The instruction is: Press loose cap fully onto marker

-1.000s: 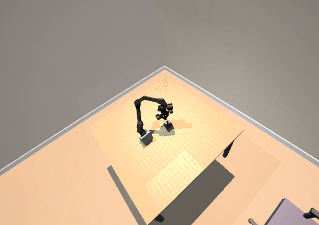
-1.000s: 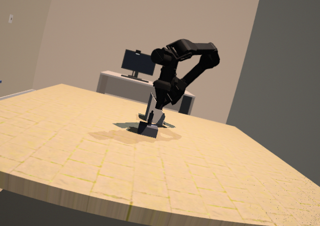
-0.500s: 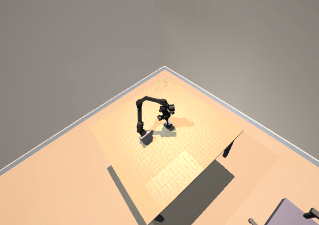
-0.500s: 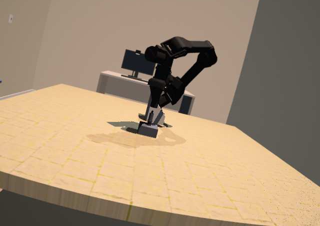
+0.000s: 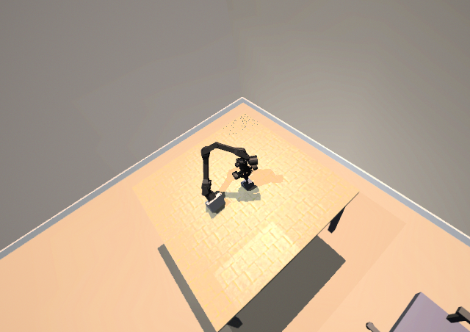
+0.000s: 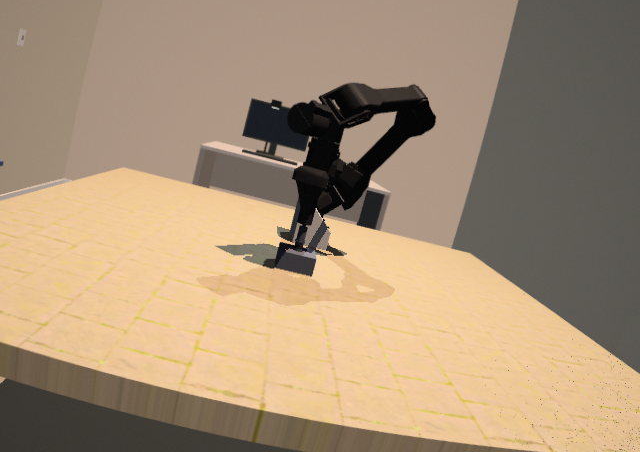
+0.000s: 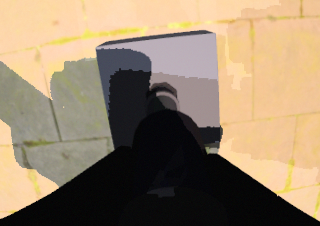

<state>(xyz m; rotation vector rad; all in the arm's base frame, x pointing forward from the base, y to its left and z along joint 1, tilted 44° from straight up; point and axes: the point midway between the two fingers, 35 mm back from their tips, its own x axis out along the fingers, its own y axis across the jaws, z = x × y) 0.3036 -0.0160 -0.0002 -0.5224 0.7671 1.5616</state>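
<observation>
My gripper tip is now 9 cm above the grey holder block. The rest, counted from my gripper tip: dark cap (1 cm above).
</observation>
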